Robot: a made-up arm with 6 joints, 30 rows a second.
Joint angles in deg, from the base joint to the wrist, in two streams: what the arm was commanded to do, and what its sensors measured. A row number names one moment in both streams.
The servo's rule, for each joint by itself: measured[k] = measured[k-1] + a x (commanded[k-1-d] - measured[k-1]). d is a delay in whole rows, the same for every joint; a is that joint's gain. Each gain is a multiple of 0.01, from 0.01 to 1. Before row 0 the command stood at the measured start. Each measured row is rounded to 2 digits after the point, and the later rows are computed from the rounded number. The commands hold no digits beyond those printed.
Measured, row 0:
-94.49 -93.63 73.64 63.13 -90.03 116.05
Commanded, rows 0 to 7:
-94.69 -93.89 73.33 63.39 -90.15 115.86
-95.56 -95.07 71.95 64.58 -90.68 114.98
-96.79 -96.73 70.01 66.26 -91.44 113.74
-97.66 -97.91 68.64 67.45 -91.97 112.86
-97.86 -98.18 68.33 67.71 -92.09 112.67
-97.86 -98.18 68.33 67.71 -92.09 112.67
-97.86 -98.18 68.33 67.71 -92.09 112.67
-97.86 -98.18 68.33 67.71 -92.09 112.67
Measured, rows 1 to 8:
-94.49 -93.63 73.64 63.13 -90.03 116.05
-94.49 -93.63 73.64 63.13 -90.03 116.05
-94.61 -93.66 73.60 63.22 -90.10 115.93
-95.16 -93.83 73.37 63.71 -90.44 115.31
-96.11 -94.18 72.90 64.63 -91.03 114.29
-97.01 -94.63 72.30 65.65 -91.58 113.36
-97.50 -95.06 71.74 66.39 -91.88 112.91
-97.71 -95.43 71.26 66.87 -92.00 112.75
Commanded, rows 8 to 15:
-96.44 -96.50 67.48 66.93 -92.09 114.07
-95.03 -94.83 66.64 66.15 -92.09 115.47
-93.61 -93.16 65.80 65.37 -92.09 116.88
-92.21 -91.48 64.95 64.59 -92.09 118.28
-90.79 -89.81 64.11 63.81 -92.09 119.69
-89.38 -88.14 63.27 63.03 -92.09 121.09
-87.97 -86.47 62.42 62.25 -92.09 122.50
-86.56 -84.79 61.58 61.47 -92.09 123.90
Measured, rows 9 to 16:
-97.80 -95.76 70.85 67.17 -92.05 112.70
-97.83 -96.05 70.50 67.36 -92.07 112.68
-97.02 -96.10 70.08 67.21 -92.08 113.58
-95.87 -95.95 69.60 66.83 -92.09 114.81
-94.56 -95.62 69.07 66.30 -92.09 116.16
-93.20 -95.12 68.49 65.68 -92.09 117.54
-91.80 -94.48 67.88 65.01 -92.09 118.94
-90.40 -93.72 67.23 64.30 -92.09 120.34

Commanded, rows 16 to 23:
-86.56 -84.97 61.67 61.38 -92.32 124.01
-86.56 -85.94 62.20 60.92 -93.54 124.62
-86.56 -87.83 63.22 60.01 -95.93 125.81
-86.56 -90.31 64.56 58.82 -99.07 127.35
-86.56 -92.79 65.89 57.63 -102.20 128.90
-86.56 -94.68 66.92 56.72 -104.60 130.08
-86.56 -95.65 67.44 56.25 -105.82 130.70
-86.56 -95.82 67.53 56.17 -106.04 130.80
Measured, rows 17 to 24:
-88.99 -92.85 66.56 63.56 -92.09 121.74
-87.58 -91.88 65.86 62.81 -92.09 123.14
-86.99 -91.05 65.27 62.30 -92.23 123.71
-86.74 -90.44 64.84 61.80 -93.00 124.30
-86.64 -90.13 64.61 61.16 -94.73 125.28
-86.59 -90.15 64.60 60.32 -97.29 126.63
-86.57 -90.47 64.78 59.35 -100.19 128.11
-86.56 -90.98 65.08 58.40 -102.79 129.39

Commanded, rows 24 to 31:
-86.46 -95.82 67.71 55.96 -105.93 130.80
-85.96 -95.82 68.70 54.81 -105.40 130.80
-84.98 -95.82 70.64 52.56 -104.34 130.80
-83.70 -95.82 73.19 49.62 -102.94 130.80
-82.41 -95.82 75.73 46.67 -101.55 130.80
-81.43 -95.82 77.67 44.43 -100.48 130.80
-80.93 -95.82 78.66 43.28 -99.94 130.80
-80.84 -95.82 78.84 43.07 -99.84 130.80
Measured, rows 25 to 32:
-86.56 -91.54 65.41 57.63 -104.58 130.24
-86.56 -92.05 65.71 57.10 -105.44 130.60
-86.50 -92.50 65.99 56.69 -105.73 130.73
-86.19 -92.90 66.37 56.01 -105.54 130.78
-85.49 -93.25 66.97 54.77 -104.83 130.79
-84.45 -93.56 67.84 52.92 -103.71 130.80
-83.27 -93.83 68.94 50.67 -102.44 130.80
-82.20 -94.07 70.16 48.42 -101.28 130.80

